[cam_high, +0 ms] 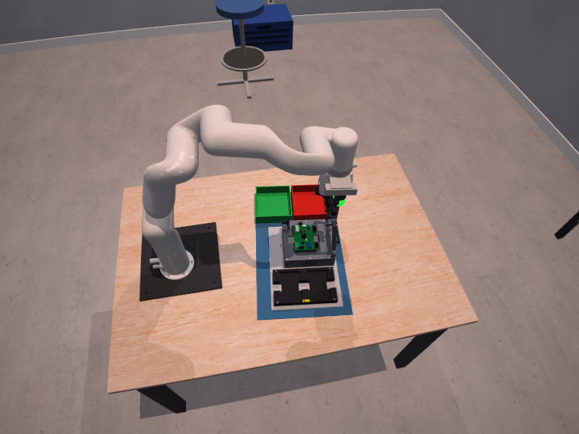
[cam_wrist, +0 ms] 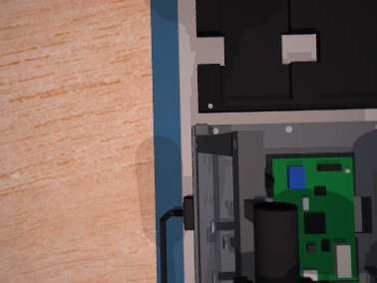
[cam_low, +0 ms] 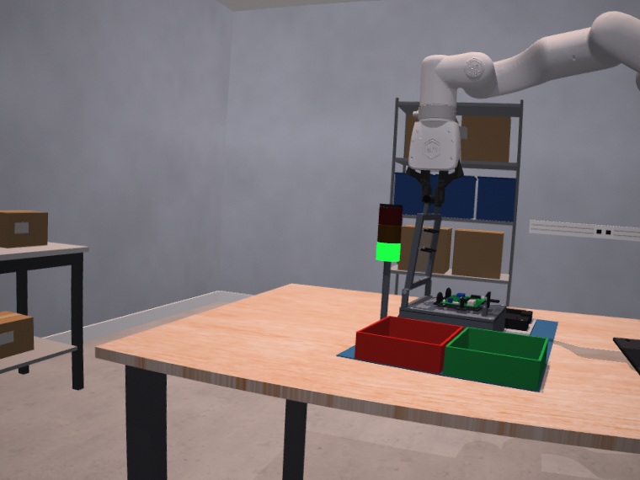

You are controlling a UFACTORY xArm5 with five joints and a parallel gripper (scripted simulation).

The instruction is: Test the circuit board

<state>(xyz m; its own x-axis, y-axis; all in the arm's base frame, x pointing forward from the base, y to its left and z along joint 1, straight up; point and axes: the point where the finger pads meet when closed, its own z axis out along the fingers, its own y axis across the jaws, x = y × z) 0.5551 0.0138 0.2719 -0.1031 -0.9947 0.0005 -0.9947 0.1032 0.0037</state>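
Right now my hand is 200 mm above the green circuit board, 80 mm past it and 10 mm to the right of it. Round my hand: red bin (260 mm below, 200 mm to the left, 20 mm behind); lid (90 mm below, 10 mm ahead); green bin (260 mm below, 210 mm to the left, 170 mm behind).
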